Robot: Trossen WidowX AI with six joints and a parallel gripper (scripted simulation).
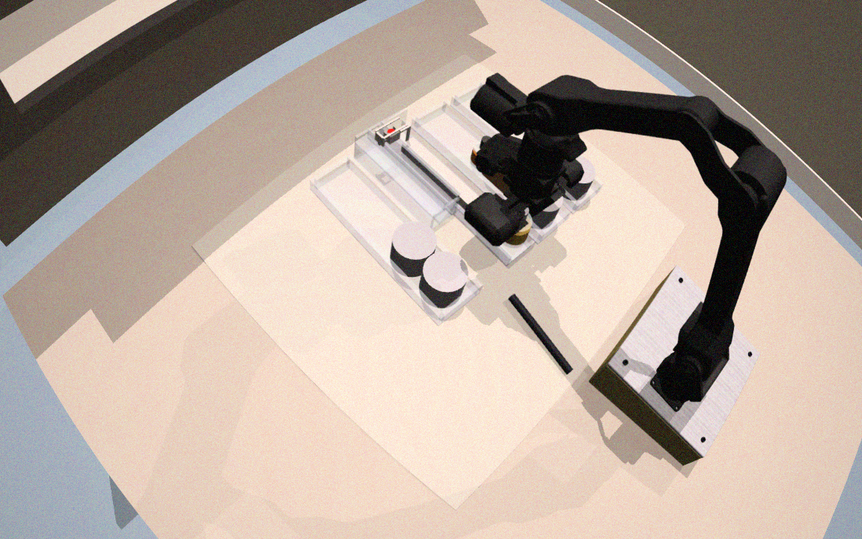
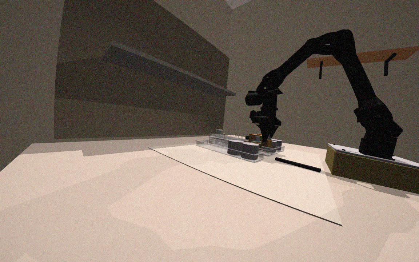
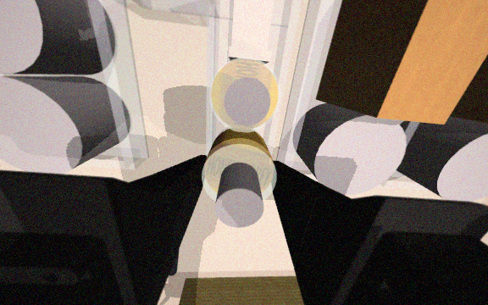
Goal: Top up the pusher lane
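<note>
My gripper tip is 130 mm past the black rod, 70 mm to the right of it and 50 mm above it.
</note>
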